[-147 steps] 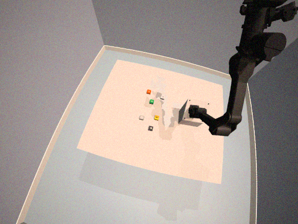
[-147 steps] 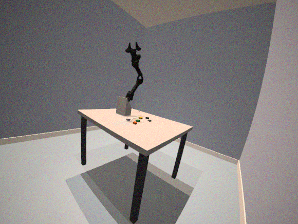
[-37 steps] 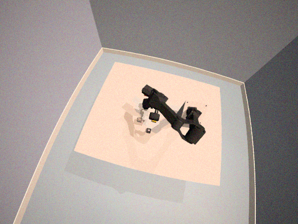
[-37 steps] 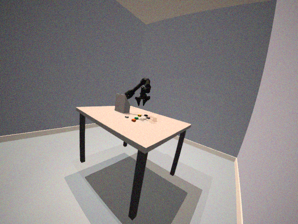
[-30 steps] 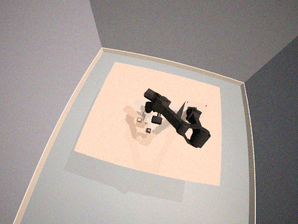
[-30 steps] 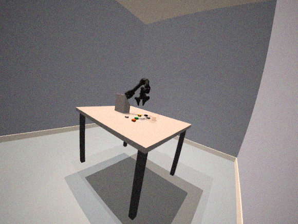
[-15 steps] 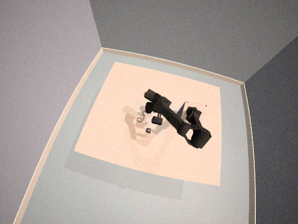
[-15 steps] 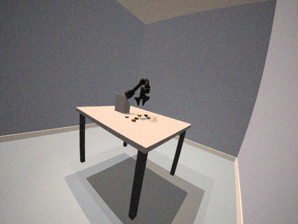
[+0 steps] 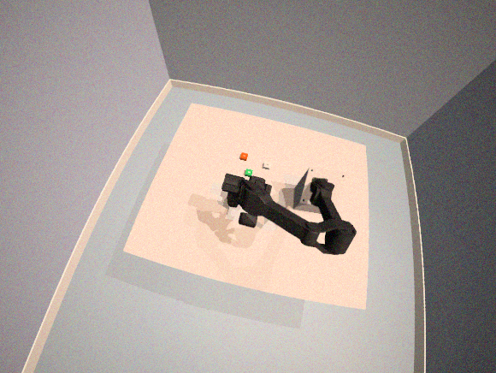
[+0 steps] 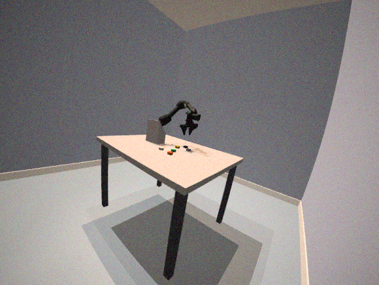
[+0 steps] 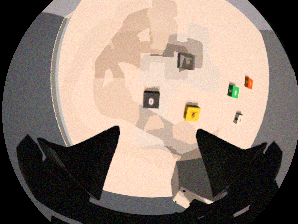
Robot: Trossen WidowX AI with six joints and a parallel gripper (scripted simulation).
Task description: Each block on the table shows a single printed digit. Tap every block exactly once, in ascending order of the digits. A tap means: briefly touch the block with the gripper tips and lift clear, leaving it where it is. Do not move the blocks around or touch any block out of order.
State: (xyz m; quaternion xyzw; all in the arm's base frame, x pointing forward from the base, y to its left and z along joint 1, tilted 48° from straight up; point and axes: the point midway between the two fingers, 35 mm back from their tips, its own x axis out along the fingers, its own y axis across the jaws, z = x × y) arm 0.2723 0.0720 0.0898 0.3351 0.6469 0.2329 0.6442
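Right now my gripper tip is 10 mm to the right of the black block and 110 mm above it. From my gripper tip the other things lie so: pale grey block (80 mm ahead, 70 mm to the right, 110 mm below); yellow block (30 mm behind, 80 mm to the right, 110 mm below); green block (20 mm ahead, 220 mm to the right, 110 mm below).
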